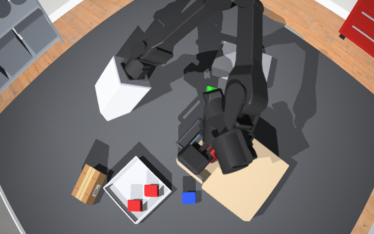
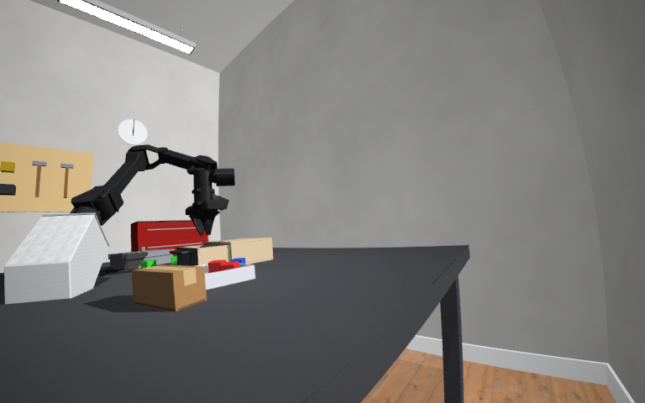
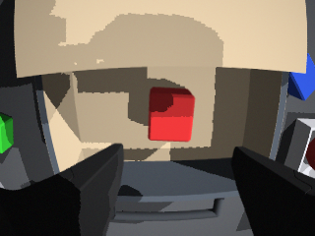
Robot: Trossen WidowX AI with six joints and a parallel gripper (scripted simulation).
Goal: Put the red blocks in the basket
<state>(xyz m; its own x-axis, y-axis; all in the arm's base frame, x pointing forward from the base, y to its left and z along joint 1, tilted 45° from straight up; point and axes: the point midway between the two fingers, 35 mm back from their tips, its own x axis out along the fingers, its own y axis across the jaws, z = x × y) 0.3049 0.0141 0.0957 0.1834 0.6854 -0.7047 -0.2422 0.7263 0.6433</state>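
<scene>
My hand is 24 cm to the left of the white basket, 12 cm above it and 2 cm past it. From my hand the other things lie so: knobbed lid (27 cm to the left, 20 cm behind, 8 cm below); then blue block (12 cm to the right, 12 cm below, 7 cm ahead); then tan drawer unit (10 cm below, 7 cm ahead, 3 cm to the left).
</scene>
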